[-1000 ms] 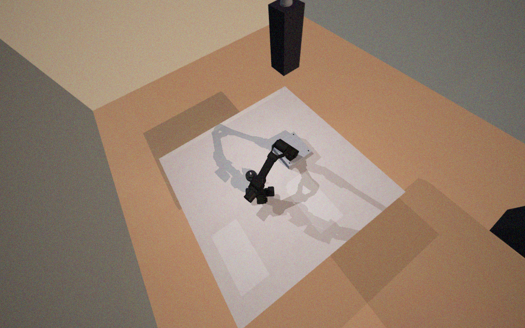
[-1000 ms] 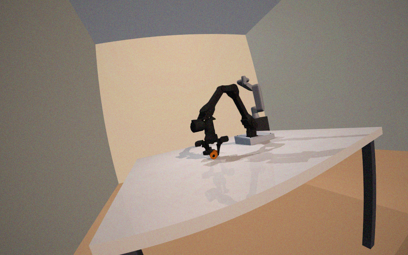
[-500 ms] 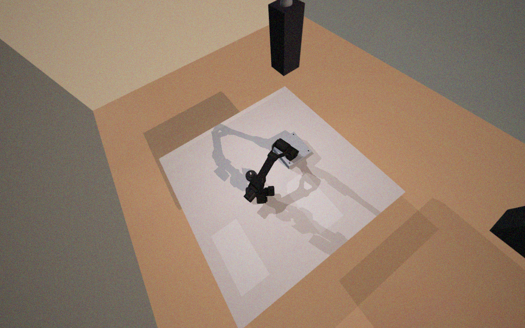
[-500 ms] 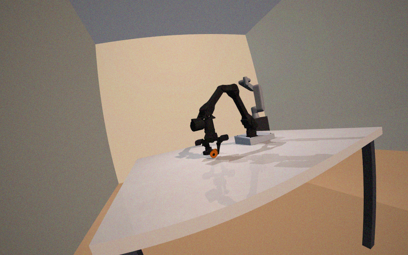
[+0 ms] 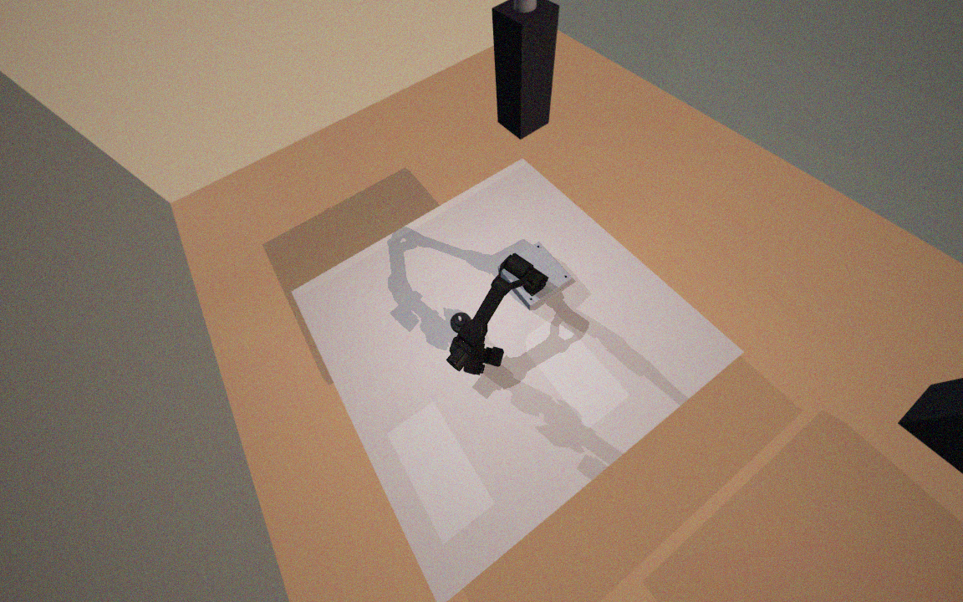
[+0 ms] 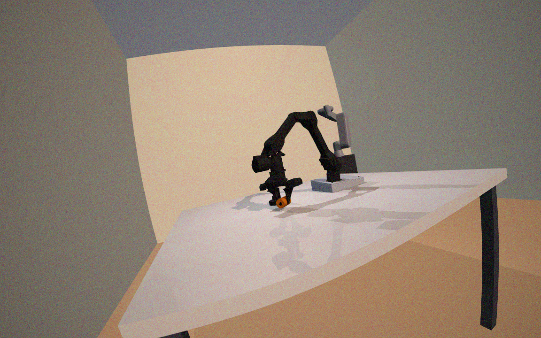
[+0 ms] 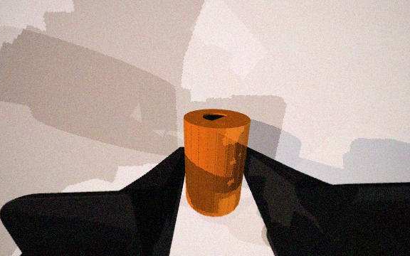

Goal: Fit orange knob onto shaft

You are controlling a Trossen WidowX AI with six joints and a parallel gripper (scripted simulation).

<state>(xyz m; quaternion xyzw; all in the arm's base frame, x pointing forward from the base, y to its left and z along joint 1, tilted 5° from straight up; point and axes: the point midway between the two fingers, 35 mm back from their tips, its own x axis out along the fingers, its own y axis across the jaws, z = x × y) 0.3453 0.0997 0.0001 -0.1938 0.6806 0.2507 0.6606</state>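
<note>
The orange knob is 10 mm to the right of my gripper tip, 10 mm behind it and 10 mm above it. Round my gripper tip: dark round pedestal: 170 mm to the right, 30 mm behind, 10 mm above.
</note>
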